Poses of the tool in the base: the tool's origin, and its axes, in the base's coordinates. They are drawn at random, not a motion.
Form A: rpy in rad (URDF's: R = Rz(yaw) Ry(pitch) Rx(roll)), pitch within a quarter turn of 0, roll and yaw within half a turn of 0; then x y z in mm.
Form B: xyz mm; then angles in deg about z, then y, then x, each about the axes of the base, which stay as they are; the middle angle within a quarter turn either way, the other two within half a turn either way. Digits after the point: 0 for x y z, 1 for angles.
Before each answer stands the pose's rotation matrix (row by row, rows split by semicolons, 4 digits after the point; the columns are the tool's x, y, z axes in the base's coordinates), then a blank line. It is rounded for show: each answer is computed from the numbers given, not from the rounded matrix.
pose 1, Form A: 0.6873, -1.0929, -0.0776, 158, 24, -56
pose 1, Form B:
0.4585 -0.5018 -0.7335; -0.0357 0.8143 -0.5793; 0.8880 0.2918 0.3555

158, 24, -56, 47.6, -47.2, 58.5
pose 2, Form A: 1.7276, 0.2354, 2.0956, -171, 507, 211
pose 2, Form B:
-0.4872 0.0197 0.8731; 0.8416 0.2776 0.4634; -0.2332 0.9605 -0.1519

-171, 507, 211, -177.7, 60.8, -108.1
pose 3, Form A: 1.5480, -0.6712, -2.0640, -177, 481, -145
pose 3, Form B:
-0.3707 0.3145 -0.8739; -0.6897 0.5369 0.4858; 0.6219 0.7829 0.0178

-177, 481, -145, -139.7, -60.9, -87.9
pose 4, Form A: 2.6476, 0.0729, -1.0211, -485, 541, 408
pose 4, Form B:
0.5210 -0.7327 -0.4378; -0.8504 -0.4894 -0.1930; -0.0728 0.4729 -0.8781

-485, 541, 408, 54.6, -26.0, 167.6
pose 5, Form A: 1.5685, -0.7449, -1.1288, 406, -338, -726
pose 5, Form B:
0.3145 -0.2879 -0.9046; -0.6645 0.6137 -0.4263; 0.6779 0.7352 0.0017

406, -338, -726, 42.5, -64.8, 89.8
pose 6, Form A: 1.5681, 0.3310, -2.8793, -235, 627, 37
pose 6, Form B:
-0.9134 -0.3132 -0.2601; -0.2452 -0.0869 0.9656; -0.3250 0.9457 0.0025

-235, 627, 37, 161.1, -15.1, -89.8
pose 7, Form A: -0.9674, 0.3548, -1.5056, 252, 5, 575
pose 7, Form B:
0.0611 0.5476 0.8345; -0.9357 0.3224 -0.1431; -0.3474 -0.7721 0.5321

252, 5, 575, -83.6, 56.6, 15.0
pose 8, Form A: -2.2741, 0.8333, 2.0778, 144, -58, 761
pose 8, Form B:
-0.3265 0.8395 -0.4343; 0.5878 -0.1795 -0.7888; -0.7402 -0.5129 -0.4349

144, -58, 761, -111.3, -25.7, 118.9
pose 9, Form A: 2.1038, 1.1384, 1.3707, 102, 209, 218
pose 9, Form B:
0.0833 0.6534 0.7524; 0.4107 0.6654 -0.6233; -0.9080 0.3609 -0.2129

102, 209, 218, -82.7, 48.8, 108.9
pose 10, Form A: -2.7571, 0.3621, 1.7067, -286, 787, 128
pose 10, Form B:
-0.1267 0.9364 -0.3271; 0.9265 -0.0061 -0.3762; -0.3542 -0.3508 -0.8669

-286, 787, 128, -97.7, -19.1, 156.5
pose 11, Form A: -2.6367, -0.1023, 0.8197, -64, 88, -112
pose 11, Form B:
0.6789 0.6734 -0.2926; 0.7271 -0.5612 0.3954; 0.1021 -0.4812 -0.8707

-64, 88, -112, -44.8, -17.0, -155.6
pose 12, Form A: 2.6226, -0.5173, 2.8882, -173, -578, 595
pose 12, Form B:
-0.8414 0.4551 -0.2914; 0.2179 0.7791 0.5878; 0.4945 0.4311 -0.7547

-173, -578, 595, -151.6, -16.9, -142.1
